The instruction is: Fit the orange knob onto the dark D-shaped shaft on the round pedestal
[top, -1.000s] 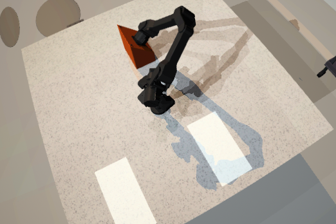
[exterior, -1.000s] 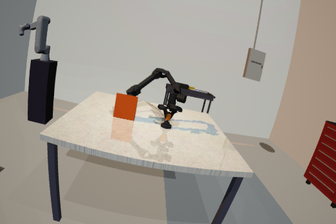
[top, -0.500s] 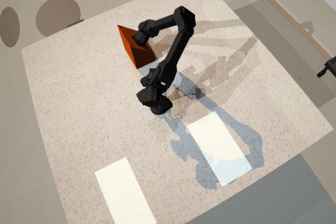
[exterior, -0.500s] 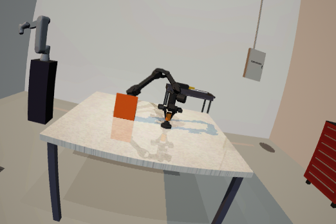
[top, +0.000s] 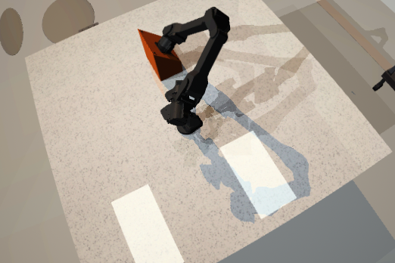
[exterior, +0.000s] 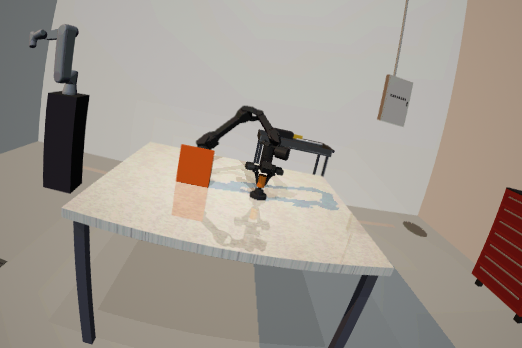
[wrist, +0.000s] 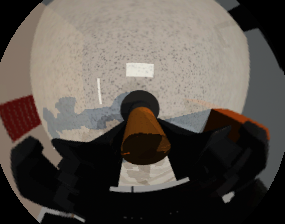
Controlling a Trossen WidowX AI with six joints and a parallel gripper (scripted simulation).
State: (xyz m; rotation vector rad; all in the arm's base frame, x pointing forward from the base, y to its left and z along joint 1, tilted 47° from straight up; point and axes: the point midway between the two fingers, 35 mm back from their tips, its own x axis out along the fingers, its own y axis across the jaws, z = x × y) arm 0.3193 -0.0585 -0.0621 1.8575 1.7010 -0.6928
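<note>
Now: gripper tip 2 cm below the orange knob. The rest, counted from my gripper tip: dark round pedestal (4 cm below).
</note>
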